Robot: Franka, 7 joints.
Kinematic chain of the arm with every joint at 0, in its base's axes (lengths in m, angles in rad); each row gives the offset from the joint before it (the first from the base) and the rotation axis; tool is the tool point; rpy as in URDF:
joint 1: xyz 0 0 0.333 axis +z
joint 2: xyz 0 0 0 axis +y
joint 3: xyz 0 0 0.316 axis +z
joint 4: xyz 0.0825 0 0 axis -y
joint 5: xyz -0.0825 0 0.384 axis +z
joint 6: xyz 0 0 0 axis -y
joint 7: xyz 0.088 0 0 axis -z
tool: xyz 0 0 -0.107 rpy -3.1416 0 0
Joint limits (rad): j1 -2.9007..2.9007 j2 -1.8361..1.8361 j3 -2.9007..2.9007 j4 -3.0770..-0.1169 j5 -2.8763..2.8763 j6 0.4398..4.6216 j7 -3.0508..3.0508
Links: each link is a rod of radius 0.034 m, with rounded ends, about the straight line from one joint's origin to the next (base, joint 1, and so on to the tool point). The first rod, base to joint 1, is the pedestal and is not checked.
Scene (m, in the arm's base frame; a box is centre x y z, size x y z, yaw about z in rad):
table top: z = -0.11
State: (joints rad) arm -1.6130 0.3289 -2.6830 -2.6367 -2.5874 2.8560 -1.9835
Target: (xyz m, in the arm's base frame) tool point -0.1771 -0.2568 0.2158
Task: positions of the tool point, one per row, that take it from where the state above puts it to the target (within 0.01 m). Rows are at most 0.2 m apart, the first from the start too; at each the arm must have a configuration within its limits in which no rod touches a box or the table.
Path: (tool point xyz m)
1: -0.2967 0.2096 0.2753
2: -0.3407 0.0370 0.2377
3: -0.2957 -0.1328 0.2173
4: -0.1771 -0.2568 0.2158

